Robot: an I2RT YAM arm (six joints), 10 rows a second.
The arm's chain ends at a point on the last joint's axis. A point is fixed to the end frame.
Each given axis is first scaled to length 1.
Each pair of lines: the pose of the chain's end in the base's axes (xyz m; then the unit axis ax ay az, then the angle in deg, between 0 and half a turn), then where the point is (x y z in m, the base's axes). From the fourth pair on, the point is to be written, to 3 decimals.
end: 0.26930, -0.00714, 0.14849, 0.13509, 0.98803, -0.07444, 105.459
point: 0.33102 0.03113 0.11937
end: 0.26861, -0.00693, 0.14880, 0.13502, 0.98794, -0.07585, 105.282
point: 0.33046 0.03121 0.11977
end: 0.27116, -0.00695, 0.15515, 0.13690, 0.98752, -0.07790, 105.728
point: 0.33298 0.03089 0.12567
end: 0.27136, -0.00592, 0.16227, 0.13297, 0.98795, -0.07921, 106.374
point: 0.333 0.032 0.132
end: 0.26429, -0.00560, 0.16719, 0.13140, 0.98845, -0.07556, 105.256
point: 0.326 0.033 0.138
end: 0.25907, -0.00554, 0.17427, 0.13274, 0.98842, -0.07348, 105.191
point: 0.321 0.033 0.145
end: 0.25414, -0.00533, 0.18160, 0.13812, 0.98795, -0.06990, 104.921
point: 0.316 0.033 0.153
